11 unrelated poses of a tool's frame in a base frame.
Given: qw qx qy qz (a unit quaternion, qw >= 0); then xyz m.
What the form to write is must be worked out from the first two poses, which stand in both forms.
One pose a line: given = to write
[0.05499 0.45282 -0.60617 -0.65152 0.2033 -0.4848 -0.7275] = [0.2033 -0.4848 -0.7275 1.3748 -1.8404 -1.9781]
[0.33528 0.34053 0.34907 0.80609 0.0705 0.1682 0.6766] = [0.0705 0.1682 0.6766 0.8884 0.9106 2.1029]
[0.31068 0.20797 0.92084 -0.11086 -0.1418 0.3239 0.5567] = [-0.1418 0.3239 0.5567 0.5491 2.4314 -0.2927]
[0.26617 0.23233 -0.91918 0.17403 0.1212 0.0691 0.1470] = [0.1212 0.0691 0.1470 0.6273 -2.4819 0.4699]
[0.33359 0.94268 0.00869 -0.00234 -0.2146 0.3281 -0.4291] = [-0.2146 0.3281 -0.4291 2.4613 0.0227 -0.0061]
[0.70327 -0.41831 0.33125 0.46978 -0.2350 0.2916 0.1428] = [-0.2350 0.2916 0.1428 -0.9306 0.7369 1.0451]
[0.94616 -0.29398 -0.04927 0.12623 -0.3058 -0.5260 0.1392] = [-0.3058 -0.5260 0.1392 -0.5987 -0.1003 0.2571]
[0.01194 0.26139 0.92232 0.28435 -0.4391 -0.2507 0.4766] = [-0.4391 -0.2507 0.4766 0.8150 2.8757 0.8866]
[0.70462 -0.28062 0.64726 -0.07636 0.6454 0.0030 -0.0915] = [0.6454 0.0030 -0.0915 -0.6240 1.4392 -0.1698]
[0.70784 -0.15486 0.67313 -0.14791 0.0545 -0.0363 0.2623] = [0.0545 -0.0363 0.2623 -0.3439 1.4949 -0.3285]
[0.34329 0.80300 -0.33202 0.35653 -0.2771 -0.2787 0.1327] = [-0.2771 -0.2787 0.1327 2.0867 -0.8628 0.9265]
